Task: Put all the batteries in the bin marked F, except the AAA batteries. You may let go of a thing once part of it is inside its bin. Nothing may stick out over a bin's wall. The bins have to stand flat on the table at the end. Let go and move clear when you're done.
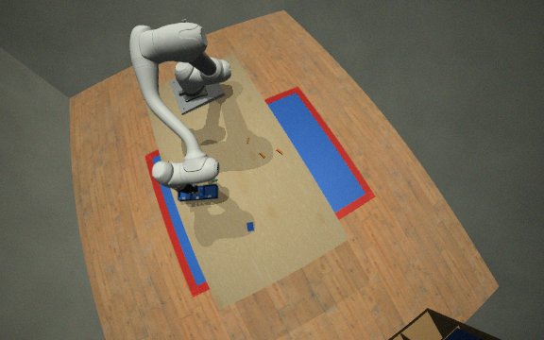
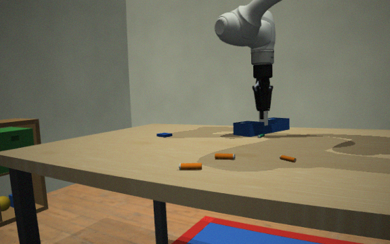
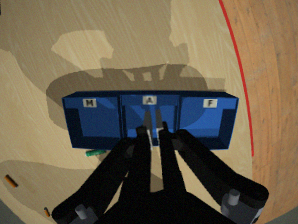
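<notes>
My hand is 30 mm above the joined blue bins and 10 mm to the right of it. From my hand the other things lie so: small green battery (130 mm to the left, 50 mm below, 50 mm behind); then small flat blue block (290 mm ahead, 270 mm to the left, 50 mm below).
</notes>
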